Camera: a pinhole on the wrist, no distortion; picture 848 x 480 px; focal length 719.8 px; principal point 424.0 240.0 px. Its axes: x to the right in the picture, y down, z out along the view. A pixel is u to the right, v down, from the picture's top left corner.
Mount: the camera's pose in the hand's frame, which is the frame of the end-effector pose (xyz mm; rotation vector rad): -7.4 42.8 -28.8 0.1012 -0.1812 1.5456
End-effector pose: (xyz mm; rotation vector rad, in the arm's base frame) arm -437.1 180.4 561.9 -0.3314 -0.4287 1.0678
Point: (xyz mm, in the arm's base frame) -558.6 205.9 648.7
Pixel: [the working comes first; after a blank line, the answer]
In the camera's frame: 51.1 -2.8 158.7

656 227
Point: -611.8 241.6 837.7
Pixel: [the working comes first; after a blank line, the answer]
In the camera's frame: 56.6 -56.2 350.9

540 125
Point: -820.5 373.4 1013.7
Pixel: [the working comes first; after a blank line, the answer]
In the camera's frame: 240.4 -128.1 581.0

722 81
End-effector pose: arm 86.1 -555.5 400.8 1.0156 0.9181 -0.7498
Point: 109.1 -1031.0 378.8
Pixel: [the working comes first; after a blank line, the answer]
In the camera's frame: -109.3 -113.1 495.1

265 76
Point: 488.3 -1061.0 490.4
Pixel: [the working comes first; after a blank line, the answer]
In the camera's frame: 271.3 -177.6 585.3

758 22
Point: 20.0 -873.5 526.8
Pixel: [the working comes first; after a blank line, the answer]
In the camera's frame: -103.3 81.1 365.2

220 400
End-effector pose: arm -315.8 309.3 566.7 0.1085 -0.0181 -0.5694
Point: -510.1 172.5 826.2
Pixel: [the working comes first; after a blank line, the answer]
In the camera's frame: -175.6 64.8 350.1

63 373
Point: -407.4 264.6 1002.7
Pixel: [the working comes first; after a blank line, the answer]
In the camera's frame: 2.7 26.1 480.1

428 279
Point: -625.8 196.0 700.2
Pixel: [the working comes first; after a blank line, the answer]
In the camera's frame: -254.3 177.7 245.9

outside the picture
